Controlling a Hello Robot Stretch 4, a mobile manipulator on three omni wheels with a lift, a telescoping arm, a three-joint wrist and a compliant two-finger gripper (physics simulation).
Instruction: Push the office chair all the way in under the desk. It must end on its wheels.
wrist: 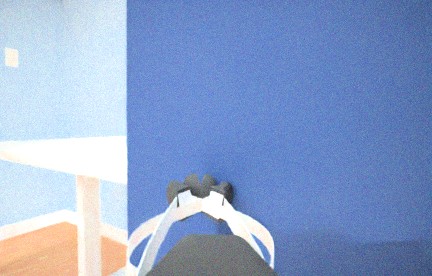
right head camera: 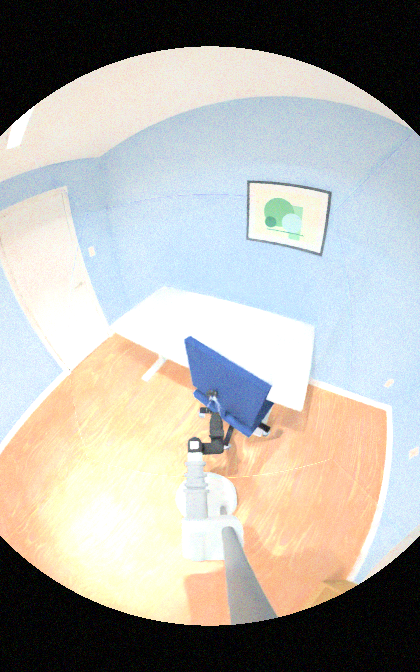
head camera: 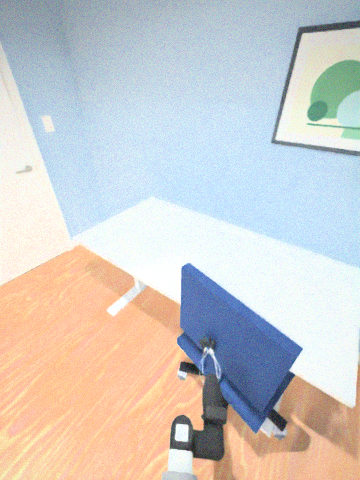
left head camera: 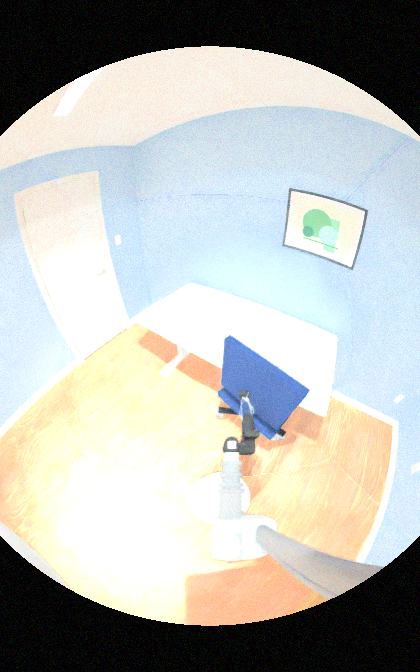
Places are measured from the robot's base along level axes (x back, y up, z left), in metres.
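Pixels of known places: gripper, fingertip midpoint: [wrist: 199,188] [head camera: 206,337].
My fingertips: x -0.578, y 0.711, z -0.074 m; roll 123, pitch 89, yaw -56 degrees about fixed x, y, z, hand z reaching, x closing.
Behind a point stands the place of what it marks.
The office chair [head camera: 240,340] @[z -0.170, x -0.501, y 0.839 m] [left head camera: 262,382] [right head camera: 227,377] [wrist: 300,110] @[z -0.152, x -0.519, y 0.786 m] shows its blue backrest to me, upright and turned at an angle to the front edge of the white desk [head camera: 125,240] @[z 0.427, x -1.191, y 0.693 m] [left head camera: 185,312] [right head camera: 165,315] [wrist: 90,155] @[z 0.204, x -0.939, y 0.693 m]. The backrest stands at that edge and hides part of it. Parts of its base with casters show low at both sides, on the floor. My gripper [head camera: 207,344] [left head camera: 244,395] [right head camera: 212,395] [wrist: 199,188] @[z -0.074, x -0.578, y 0.711 m] is shut with its fingertips together, at the lower left part of the backrest, touching or very near it. The seat's front and how far it reaches under the desk are hidden.
A white desk leg foot [head camera: 126,299] [left head camera: 174,362] [right head camera: 154,369] stands on the floor left of the chair. The blue wall [head camera: 175,125] @[z 0.169, x -1.780, y 1.260 m] runs behind the desk, with a framed picture [head camera: 340,95] @[z -0.583, x -1.277, y 1.465 m] on it. A white door [head camera: 25,215] @[z 1.489, x -1.693, y 0.523 m] is at the left.
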